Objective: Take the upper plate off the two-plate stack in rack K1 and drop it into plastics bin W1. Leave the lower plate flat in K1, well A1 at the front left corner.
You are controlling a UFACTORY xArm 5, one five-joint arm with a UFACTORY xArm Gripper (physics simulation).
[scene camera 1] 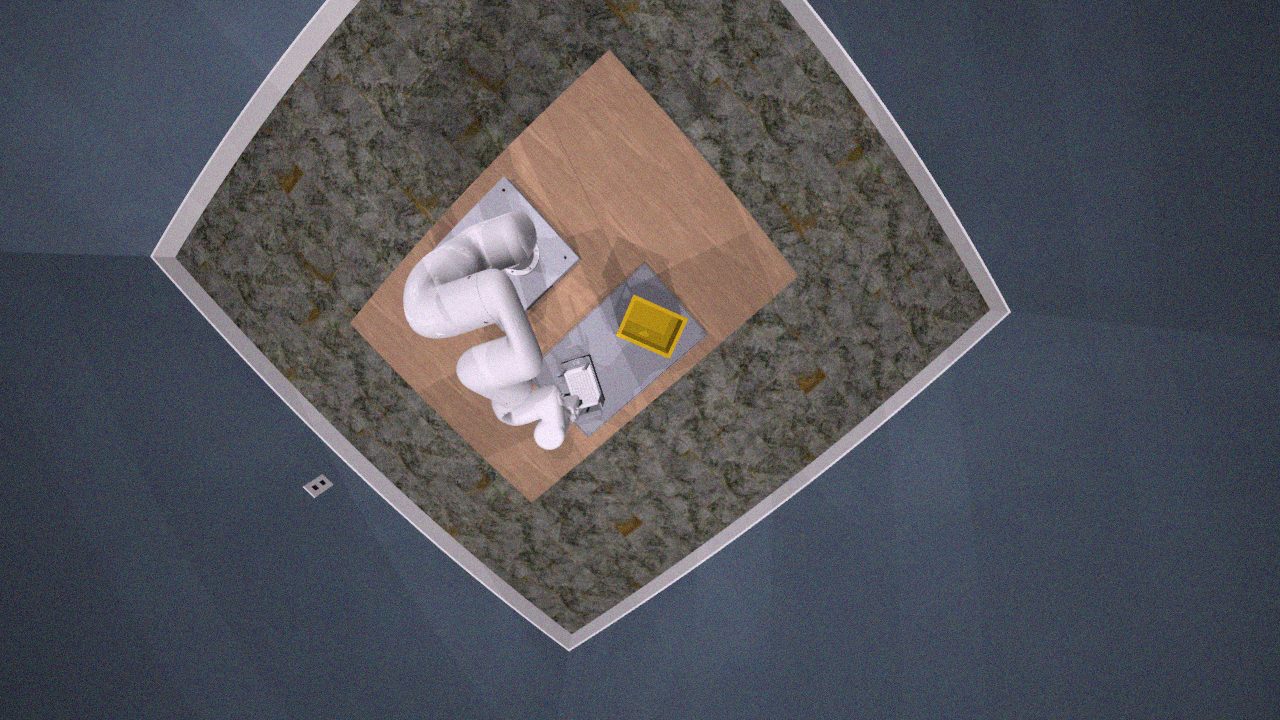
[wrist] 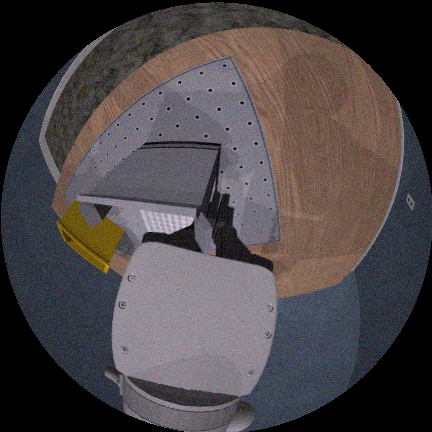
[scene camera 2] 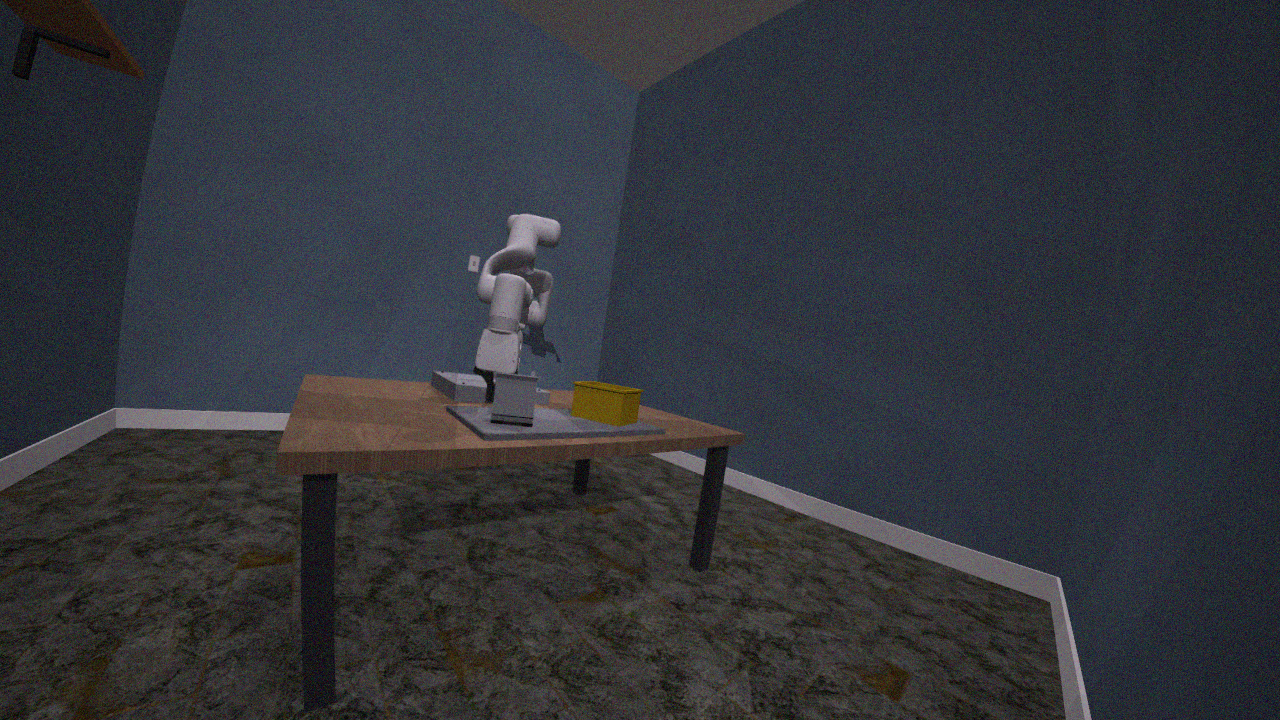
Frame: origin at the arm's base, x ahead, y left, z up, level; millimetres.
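Seen in the pictures: gripper, fingertip midpoint: (scene camera 1: 568, 397) (wrist: 218, 202) (scene camera 2: 491, 400).
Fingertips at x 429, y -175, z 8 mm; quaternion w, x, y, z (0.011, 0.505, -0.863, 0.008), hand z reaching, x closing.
A point is followed by its place in that frame.
Rack K1 (scene camera 1: 598, 382) (scene camera 2: 513, 399) @[y -146, x 495, z 25 mm] (wrist: 160, 172) @[y -154, x 492, z 41 mm] is a tall-walled grey rack on the perforated board. A white gridded plate (scene camera 1: 581, 385) @[y -113, x 423, z 16 mm] (wrist: 166, 221) @[y -104, x 420, z 15 mm] lies in it, partly hidden by the near wall and my gripper in the wrist view. Whether a second plate lies under it cannot be seen. Bin W1 (scene camera 1: 652, 325) @[y 173, x 421, z -30 mm] (scene camera 2: 605, 403) @[y 134, x 465, z 20 mm] (wrist: 95, 234) @[y 110, x 420, z 19 mm] is yellow and open-topped, apart from the rack on the same board. My gripper (scene camera 2: 489, 386) @[y -175, x 429, z 8 mm] (wrist: 218, 202) @[y -175, x 429, z 8 mm] is shut with nothing between its black fingers. The fingers point down close beside the rack's side, and a grey rack part overlaps them in the wrist view.
The grey perforated board (scene camera 1: 625, 374) @[y 6, x 491, z -36 mm] (scene camera 2: 572, 431) @[y -13, x 554, z -37 mm] (wrist: 200, 80) @[y -192, x 558, z -36 mm] lies on the wooden table (scene camera 1: 644, 179) @[y 431, x 62, z -48 mm] (scene camera 2: 375, 429) @[y -429, x 501, z -48 mm] (wrist: 320, 150) @[y -316, x 447, z -48 mm]. The arm's base plate (scene camera 1: 550, 243) @[y 93, x 36, z -3 mm] (scene camera 2: 460, 385) @[y -182, x 140, z 2 mm] is behind the board. The table's edge runs close to the rack's outer side.
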